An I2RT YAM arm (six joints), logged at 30 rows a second.
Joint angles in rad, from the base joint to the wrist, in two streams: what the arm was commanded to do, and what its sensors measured. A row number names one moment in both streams.
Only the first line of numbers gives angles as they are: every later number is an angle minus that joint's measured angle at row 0.
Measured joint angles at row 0:
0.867 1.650 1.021 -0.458 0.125 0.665
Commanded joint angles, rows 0 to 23:
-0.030 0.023 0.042 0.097 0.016 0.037
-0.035 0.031 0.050 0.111 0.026 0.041
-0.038 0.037 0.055 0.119 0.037 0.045
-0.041 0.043 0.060 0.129 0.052 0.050
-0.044 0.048 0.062 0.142 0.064 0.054
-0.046 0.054 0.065 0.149 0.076 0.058
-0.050 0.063 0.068 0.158 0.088 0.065
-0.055 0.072 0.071 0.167 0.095 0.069
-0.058 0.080 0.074 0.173 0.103 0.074
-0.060 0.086 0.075 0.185 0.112 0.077
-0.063 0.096 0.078 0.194 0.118 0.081
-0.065 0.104 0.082 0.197 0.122 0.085
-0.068 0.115 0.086 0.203 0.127 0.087
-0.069 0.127 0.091 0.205 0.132 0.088
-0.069 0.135 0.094 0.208 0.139 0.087
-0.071 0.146 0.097 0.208 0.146 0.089
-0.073 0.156 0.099 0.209 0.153 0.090
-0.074 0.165 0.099 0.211 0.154 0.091
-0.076 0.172 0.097 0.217 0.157 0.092
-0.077 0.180 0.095 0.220 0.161 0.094
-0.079 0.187 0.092 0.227 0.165 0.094
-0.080 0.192 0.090 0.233 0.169 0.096
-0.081 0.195 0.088 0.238 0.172 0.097
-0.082 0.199 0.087 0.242 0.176 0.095
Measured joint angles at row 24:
-0.073 0.182 0.072 0.211 0.129 0.070
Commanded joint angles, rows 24 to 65:
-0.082 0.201 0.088 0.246 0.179 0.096
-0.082 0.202 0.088 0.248 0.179 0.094
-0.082 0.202 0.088 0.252 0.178 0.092
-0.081 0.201 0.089 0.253 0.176 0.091
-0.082 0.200 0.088 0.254 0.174 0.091
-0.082 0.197 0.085 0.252 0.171 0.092
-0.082 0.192 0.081 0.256 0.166 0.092
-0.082 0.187 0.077 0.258 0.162 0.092
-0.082 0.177 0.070 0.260 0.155 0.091
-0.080 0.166 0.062 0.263 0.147 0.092
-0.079 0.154 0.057 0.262 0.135 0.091
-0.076 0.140 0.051 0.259 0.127 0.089
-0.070 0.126 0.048 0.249 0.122 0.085
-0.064 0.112 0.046 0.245 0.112 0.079
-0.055 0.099 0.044 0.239 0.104 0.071
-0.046 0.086 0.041 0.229 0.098 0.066
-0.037 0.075 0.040 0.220 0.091 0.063
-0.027 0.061 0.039 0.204 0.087 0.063
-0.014 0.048 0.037 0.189 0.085 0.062
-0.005 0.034 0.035 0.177 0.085 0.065
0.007 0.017 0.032 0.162 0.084 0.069
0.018 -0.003 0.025 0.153 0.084 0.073
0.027 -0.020 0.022 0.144 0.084 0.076
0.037 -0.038 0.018 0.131 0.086 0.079
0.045 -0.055 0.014 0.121 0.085 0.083
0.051 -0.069 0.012 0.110 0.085 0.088
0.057 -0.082 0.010 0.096 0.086 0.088
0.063 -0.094 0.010 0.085 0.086 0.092
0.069 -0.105 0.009 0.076 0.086 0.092
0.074 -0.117 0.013 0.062 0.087 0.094
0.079 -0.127 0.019 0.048 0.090 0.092
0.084 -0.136 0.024 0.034 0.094 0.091
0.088 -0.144 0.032 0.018 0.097 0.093
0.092 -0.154 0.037 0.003 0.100 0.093
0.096 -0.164 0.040 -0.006 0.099 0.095
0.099 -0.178 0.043 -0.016 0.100 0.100
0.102 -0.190 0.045 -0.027 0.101 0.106
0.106 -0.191 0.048 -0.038 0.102 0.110
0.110 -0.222 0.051 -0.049 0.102 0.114
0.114 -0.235 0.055 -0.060 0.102 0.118
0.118 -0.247 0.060 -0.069 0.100 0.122
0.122 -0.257 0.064 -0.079 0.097 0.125
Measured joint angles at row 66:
0.107 -0.208 0.024 -0.027 0.088 0.091
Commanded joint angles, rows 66 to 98:
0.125 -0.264 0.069 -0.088 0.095 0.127
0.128 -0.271 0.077 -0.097 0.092 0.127
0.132 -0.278 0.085 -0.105 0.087 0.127
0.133 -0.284 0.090 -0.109 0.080 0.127
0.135 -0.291 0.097 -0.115 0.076 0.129
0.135 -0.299 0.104 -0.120 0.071 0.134
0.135 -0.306 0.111 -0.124 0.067 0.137
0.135 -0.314 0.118 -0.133 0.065 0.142
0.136 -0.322 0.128 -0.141 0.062 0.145
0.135 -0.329 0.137 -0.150 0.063 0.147
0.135 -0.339 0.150 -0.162 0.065 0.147
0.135 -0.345 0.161 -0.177 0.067 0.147
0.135 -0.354 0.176 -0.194 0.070 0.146
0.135 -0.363 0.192 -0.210 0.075 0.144
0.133 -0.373 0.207 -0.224 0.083 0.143
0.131 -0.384 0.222 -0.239 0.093 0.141
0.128 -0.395 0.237 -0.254 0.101 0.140
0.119 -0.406 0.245 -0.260 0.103 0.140
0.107 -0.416 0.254 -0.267 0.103 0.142
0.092 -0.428 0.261 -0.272 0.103 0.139
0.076 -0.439 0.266 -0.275 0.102 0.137
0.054 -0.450 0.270 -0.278 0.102 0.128
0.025 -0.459 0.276 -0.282 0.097 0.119
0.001 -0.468 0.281 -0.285 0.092 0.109
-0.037 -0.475 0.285 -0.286 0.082 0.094
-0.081 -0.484 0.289 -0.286 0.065 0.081
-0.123 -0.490 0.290 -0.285 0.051 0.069
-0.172 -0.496 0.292 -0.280 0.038 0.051
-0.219 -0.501 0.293 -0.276 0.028 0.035
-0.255 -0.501 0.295 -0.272 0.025 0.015
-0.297 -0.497 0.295 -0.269 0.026 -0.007
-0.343 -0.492 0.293 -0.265 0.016 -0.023
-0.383 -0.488 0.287 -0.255 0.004 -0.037
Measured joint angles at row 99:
-0.309 -0.484 0.265 -0.252 0.041 0.026
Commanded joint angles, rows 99 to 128:
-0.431 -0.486 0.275 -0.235 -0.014 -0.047
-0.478 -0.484 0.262 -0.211 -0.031 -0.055
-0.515 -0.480 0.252 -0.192 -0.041 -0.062
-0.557 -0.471 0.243 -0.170 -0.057 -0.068
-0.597 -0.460 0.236 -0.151 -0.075 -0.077
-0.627 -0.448 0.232 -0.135 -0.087 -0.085
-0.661 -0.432 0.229 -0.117 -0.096 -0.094
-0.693 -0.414 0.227 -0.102 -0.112 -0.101
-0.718 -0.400 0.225 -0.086 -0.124 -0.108
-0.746 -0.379 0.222 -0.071 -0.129 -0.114
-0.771 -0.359 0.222 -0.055 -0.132 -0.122
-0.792 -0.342 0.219 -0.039 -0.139 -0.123
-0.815 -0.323 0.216 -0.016 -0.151 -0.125
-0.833 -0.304 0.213 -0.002 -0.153 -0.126
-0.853 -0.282 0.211 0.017 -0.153 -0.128
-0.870 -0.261 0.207 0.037 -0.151 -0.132
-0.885 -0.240 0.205 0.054 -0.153 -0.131
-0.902 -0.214 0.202 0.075 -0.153 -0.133
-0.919 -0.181 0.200 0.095 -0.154 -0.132
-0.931 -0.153 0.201 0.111 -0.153 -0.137
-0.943 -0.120 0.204 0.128 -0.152 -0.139
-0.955 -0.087 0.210 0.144 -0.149 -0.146
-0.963 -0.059 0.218 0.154 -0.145 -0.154
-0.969 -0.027 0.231 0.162 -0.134 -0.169
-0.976 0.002 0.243 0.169 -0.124 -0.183
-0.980 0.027 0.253 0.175 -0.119 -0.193
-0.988 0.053 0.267 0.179 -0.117 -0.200
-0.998 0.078 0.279 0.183 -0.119 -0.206
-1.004 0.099 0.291 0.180 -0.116 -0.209
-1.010 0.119 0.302 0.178 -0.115 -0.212
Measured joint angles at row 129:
-0.994 0.097 0.238 0.122 -0.138 -0.177
